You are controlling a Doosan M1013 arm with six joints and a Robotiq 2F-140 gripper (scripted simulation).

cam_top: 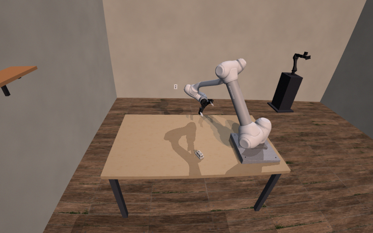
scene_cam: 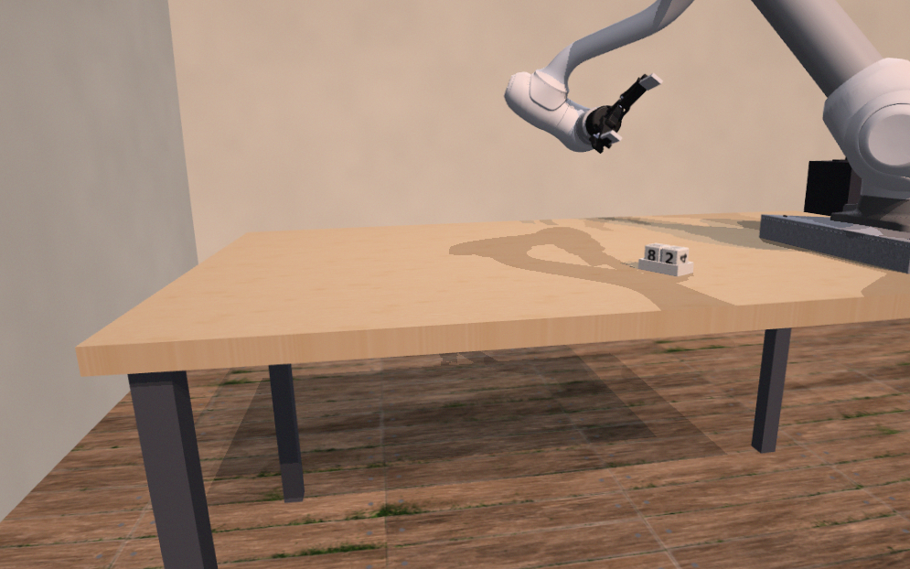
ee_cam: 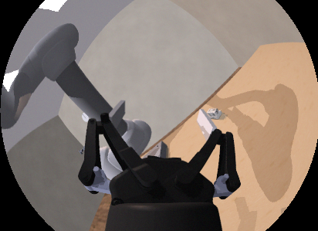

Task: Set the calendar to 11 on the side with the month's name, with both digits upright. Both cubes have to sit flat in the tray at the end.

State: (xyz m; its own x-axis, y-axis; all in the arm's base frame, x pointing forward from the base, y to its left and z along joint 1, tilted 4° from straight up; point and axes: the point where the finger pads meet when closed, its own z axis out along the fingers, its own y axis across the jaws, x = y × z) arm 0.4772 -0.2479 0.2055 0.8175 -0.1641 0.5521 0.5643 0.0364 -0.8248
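Now: the white tray 33 cm to the left of my hand, 27 cm below it and 12 cm ahead of it.
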